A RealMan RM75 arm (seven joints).
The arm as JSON. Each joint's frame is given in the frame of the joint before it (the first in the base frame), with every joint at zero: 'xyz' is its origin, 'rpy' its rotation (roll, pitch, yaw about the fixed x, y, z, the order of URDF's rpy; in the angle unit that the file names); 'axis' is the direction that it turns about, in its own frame. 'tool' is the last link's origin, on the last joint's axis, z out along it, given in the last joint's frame.
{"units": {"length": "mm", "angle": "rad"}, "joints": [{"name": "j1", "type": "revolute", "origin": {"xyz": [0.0, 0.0, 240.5], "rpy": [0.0, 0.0, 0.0]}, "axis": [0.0, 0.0, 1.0]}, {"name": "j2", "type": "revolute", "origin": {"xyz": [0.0, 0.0, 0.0], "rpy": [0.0, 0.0, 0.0]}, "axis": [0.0, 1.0, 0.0]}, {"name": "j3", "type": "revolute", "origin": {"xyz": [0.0, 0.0, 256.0], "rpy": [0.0, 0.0, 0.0]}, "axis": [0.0, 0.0, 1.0]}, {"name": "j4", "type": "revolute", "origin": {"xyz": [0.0, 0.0, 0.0], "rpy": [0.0, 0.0, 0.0]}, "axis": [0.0, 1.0, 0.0]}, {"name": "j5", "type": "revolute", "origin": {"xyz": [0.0, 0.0, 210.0], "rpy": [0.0, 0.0, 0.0]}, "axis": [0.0, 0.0, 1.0]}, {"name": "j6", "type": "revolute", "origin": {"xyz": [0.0, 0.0, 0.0], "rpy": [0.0, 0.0, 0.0]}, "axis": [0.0, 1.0, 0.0]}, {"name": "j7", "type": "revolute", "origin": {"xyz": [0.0, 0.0, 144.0], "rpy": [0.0, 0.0, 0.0]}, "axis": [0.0, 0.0, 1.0]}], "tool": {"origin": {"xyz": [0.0, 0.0, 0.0], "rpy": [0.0, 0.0, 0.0]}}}
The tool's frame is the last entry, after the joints.
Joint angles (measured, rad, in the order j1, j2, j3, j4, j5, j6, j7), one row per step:
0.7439, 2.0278, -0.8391, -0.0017, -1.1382, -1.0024, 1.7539
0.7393, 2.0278, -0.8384, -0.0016, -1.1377, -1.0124, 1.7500
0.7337, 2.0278, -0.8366, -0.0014, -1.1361, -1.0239, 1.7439
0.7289, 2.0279, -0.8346, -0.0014, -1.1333, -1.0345, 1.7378
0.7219, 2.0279, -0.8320, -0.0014, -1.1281, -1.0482, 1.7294
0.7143, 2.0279, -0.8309, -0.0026, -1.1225, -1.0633, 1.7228
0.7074, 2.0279, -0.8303, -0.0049, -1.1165, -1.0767, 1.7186
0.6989, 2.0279, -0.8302, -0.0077, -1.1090, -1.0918, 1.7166
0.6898, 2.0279, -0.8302, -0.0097, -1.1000, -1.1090, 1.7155
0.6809, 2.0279, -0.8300, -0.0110, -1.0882, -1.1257, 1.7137
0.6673, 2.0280, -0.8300, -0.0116, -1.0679, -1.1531, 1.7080
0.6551, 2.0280, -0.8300, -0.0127, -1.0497, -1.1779, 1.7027
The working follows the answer.
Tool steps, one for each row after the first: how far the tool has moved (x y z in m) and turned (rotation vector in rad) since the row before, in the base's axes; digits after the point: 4 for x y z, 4 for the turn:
0.0005, -0.0015, 0.0004, 0.0021, 0.0033, 0.0051
0.0007, -0.0017, 0.0006, 0.0043, 0.0037, 0.0055
0.0004, -0.0013, 0.0007, 0.0054, 0.0040, 0.0051
0.0009, -0.0018, 0.0012, 0.0084, 0.0055, 0.0053
0.0008, -0.0019, 0.0014, 0.0083, 0.0066, 0.0062
0.0007, -0.0015, 0.0016, 0.0083, 0.0071, 0.0050
0.0010, -0.0018, 0.0019, 0.0089, 0.0101, 0.0037
0.0011, -0.0021, 0.0020, 0.0094, 0.0129, 0.0033
0.0012, -0.0020, 0.0022, 0.0114, 0.0138, 0.0017
0.0017, -0.0033, 0.0034, 0.0196, 0.0208, 0.0039
0.0015, -0.0029, 0.0033, 0.0188, 0.0178, 0.0041

Tool pose at each row, in the base's axes (x y z in m, rotation vector in rad; rounded; the steps above come from the unrounded poses):
0.2676, 0.3983, -0.0421, -1.6802, 1.7898, 1.2331
0.2681, 0.3968, -0.0417, -1.6836, 1.7866, 1.2402
0.2688, 0.3951, -0.0411, -1.6860, 1.7813, 1.2494
0.2692, 0.3938, -0.0403, -1.6873, 1.7755, 1.2594
0.2701, 0.3920, -0.0391, -1.6865, 1.7676, 1.2733
0.2710, 0.3902, -0.0377, -1.6864, 1.7599, 1.2886
0.2716, 0.3887, -0.0361, -1.6848, 1.7530, 1.3038
0.2726, 0.3869, -0.0343, -1.6802, 1.7481, 1.3221
0.2737, 0.3848, -0.0323, -1.6739, 1.7444, 1.3433
0.2749, 0.3828, -0.0301, -1.6642, 1.7401, 1.3662
0.2766, 0.3795, -0.0267, -1.6495, 1.7303, 1.4026
0.2781, 0.3766, -0.0234, -1.6365, 1.7191, 1.4353

